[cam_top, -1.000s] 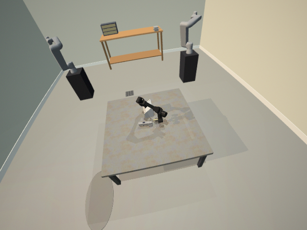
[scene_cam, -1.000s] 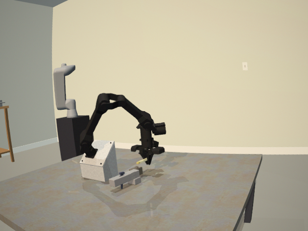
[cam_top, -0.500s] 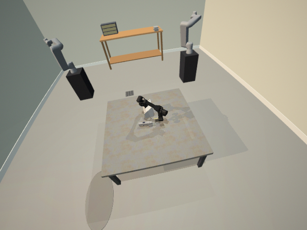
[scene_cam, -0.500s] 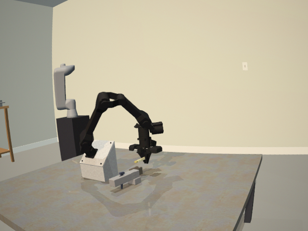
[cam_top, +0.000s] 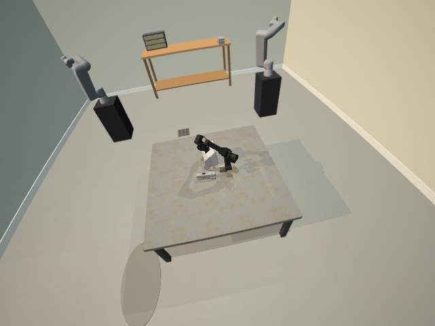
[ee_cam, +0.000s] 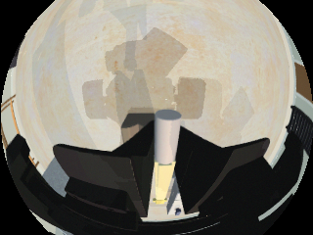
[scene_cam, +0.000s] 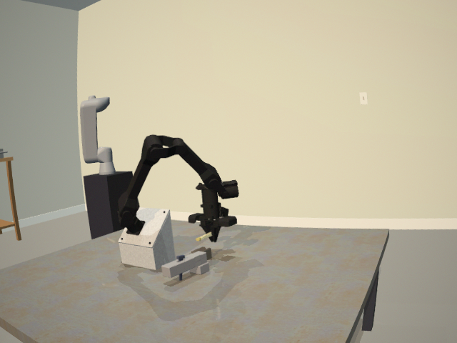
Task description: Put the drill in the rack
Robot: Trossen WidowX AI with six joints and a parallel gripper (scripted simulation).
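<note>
My gripper tip is 4 cm to the left of the drill, 3 cm below it and 1 cm past it. The rest, counted from my gripper tip: grey block (22 cm to the right, 2 cm below, 2 cm ahead); then dark blue key (25 cm to the right, 2 cm ahead, 1 cm below).
</note>
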